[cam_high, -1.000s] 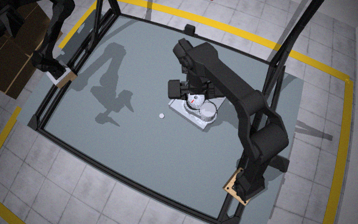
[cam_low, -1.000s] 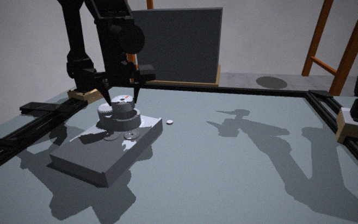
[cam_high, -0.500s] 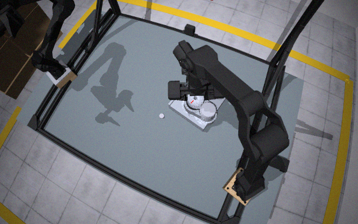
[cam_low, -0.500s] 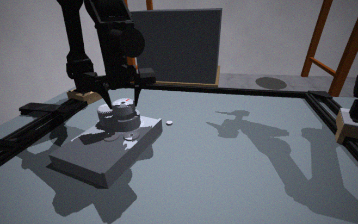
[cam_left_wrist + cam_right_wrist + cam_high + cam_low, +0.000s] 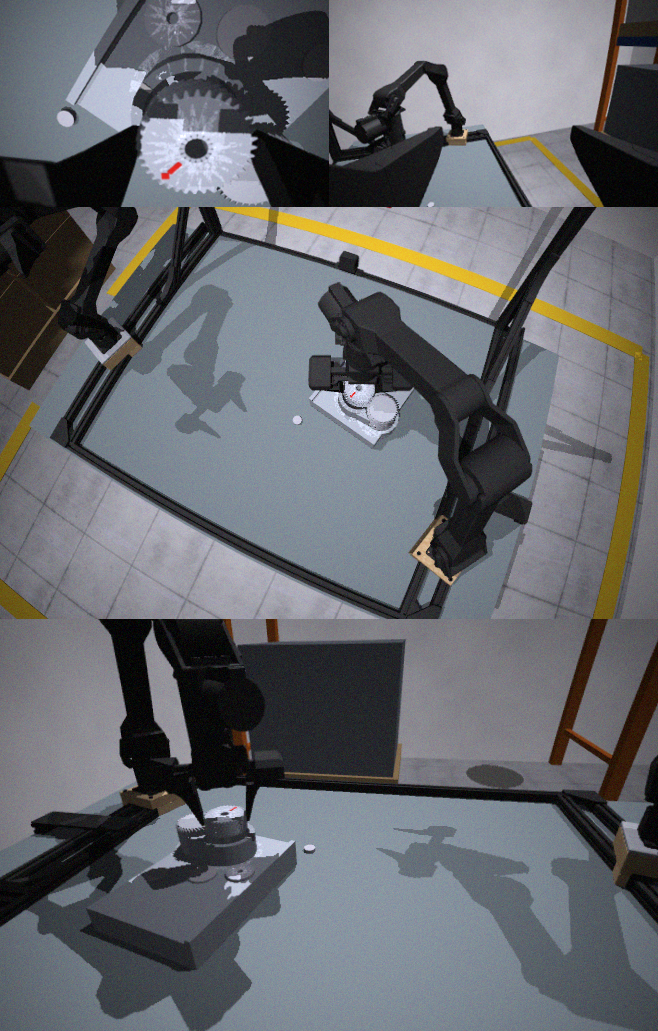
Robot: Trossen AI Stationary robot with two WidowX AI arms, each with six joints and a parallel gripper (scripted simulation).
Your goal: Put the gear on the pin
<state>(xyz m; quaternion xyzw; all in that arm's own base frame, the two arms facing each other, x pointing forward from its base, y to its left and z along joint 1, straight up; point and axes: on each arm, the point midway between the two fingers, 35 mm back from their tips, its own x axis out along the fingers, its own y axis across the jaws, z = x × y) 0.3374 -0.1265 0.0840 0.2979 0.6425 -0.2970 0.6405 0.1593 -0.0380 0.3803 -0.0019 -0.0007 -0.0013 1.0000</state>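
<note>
Now: the round collar 70 mm below my left hand. Also, from my left hand: gear 30 mm below; pin 80 mm below.
</note>
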